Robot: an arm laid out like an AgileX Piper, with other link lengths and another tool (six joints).
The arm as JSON. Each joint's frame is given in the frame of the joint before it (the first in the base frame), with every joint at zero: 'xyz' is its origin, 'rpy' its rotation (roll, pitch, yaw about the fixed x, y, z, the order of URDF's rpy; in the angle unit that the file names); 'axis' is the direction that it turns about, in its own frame. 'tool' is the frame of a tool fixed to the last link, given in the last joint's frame.
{
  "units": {
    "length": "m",
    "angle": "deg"
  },
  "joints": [
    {
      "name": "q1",
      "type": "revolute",
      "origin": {
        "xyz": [
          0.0,
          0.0,
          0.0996
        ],
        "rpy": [
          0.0,
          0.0,
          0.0
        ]
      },
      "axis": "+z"
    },
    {
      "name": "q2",
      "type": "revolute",
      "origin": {
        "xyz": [
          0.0,
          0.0,
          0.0
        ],
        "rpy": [
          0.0,
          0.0,
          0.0
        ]
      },
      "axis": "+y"
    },
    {
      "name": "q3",
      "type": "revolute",
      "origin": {
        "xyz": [
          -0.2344,
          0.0,
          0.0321
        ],
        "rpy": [
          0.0,
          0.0,
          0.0
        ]
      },
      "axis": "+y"
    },
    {
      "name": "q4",
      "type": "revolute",
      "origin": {
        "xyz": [
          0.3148,
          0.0,
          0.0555
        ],
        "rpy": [
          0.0,
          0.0,
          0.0
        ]
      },
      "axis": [
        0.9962,
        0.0,
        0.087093
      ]
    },
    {
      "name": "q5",
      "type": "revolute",
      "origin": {
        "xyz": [
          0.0,
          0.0,
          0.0
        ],
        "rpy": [
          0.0,
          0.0,
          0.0
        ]
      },
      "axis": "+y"
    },
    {
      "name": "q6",
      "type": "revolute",
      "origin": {
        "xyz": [
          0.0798,
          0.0,
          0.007
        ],
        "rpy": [
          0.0,
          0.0,
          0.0
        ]
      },
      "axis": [
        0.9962,
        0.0,
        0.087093
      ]
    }
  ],
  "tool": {
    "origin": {
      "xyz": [
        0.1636,
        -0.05,
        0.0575
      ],
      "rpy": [
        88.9,
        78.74,
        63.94
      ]
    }
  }
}
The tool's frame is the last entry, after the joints.
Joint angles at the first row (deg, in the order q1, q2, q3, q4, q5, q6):
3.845, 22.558, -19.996, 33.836, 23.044, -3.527
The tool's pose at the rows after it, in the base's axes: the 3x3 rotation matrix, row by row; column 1 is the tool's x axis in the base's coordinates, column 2 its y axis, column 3 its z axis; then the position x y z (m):
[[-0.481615 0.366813 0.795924], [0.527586 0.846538 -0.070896], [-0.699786 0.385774 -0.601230]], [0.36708 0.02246 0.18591]
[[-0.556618 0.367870 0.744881], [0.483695 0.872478 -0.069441], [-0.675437 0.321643 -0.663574]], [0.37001 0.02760 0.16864]
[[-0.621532 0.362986 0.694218], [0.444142 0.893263 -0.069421], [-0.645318 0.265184 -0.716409]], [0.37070 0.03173 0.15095]
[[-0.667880 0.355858 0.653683], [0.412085 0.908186 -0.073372], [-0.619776 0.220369 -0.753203]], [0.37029 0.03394 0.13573]
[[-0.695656 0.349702 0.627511], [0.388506 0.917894 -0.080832], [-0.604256 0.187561 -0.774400]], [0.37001 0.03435 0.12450]
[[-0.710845 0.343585 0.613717], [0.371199 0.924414 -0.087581], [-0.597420 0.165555 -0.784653]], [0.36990 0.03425 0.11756]
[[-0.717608 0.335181 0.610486], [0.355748 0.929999 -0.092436], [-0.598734 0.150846 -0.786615]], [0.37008 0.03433 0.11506]
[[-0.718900 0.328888 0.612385], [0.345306 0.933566 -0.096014], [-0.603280 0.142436 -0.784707]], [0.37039 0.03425 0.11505]
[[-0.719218 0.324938 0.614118], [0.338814 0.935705 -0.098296], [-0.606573 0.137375 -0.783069]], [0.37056 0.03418 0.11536]
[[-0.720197 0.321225 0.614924], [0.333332 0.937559 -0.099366], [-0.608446 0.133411 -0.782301]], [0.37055 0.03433 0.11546]
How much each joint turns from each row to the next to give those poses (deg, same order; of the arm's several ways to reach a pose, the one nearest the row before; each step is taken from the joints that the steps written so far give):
0.001, 4.948, -3.391, -2.350, 4.269, 0.003
-0.002, 4.191, -2.343, -1.767, 3.665, -0.128
0.001, 3.466, -1.627, -1.277, 3.159, -0.392
-0.002, 2.539, -0.847, -0.949, 2.084, -0.546
0.001, 1.706, -0.287, -0.754, 0.968, -0.556
0.002, 0.985, -0.029, -0.491, 0.379, -0.576
0.001, 0.414, -0.016, -0.268, 0.168, -0.722
-0.003, 0.074, -0.016, -0.184, 0.028, -0.526
0.001, 0.001, -0.017, -0.134, 0.025, -0.306
0.000, -0.001, -0.016, -0.064, 0.084, -0.274

